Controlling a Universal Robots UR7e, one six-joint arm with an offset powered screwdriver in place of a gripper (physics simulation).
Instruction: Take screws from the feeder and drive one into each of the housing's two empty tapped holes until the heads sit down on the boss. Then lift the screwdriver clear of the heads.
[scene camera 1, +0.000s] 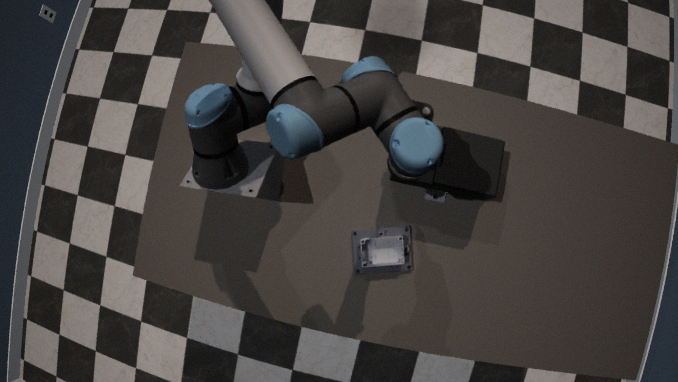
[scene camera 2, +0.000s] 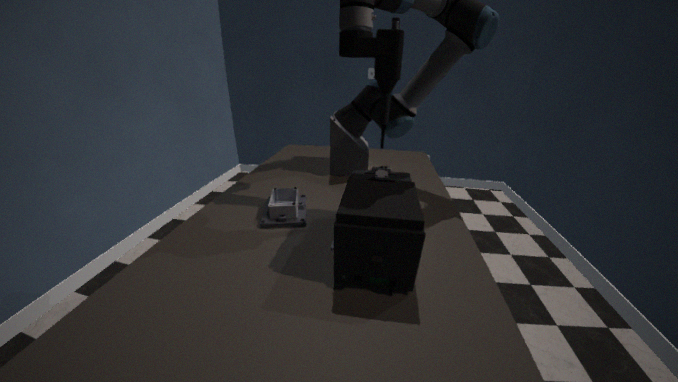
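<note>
The light grey open-topped housing (scene camera 1: 387, 254) (scene camera 2: 283, 210) stands upright on a dark grey fixture plate (scene camera 1: 381, 271) (scene camera 2: 302, 216). Its corner holes are too small to tell which hold screws. The black screw feeder (scene camera 1: 472, 167) (scene camera 2: 377, 250) stands behind the housing in scene camera 1; my wrist covers its left end there. My screwdriver (scene camera 2: 382, 146) points straight down, its bit tip in the air above the level of the feeder's top, near the feeder's far end in scene camera 2. The tip is hidden in scene camera 1. I cannot tell whether the bit carries a screw.
The brown table (scene camera 1: 560, 250) (scene camera 2: 210, 320) bears my arm's base plate (scene camera 1: 251, 186) at the left in scene camera 1. A small light bracket (scene camera 1: 436, 197) shows at the feeder's front side. My forearm and wrist reach over the table to the feeder.
</note>
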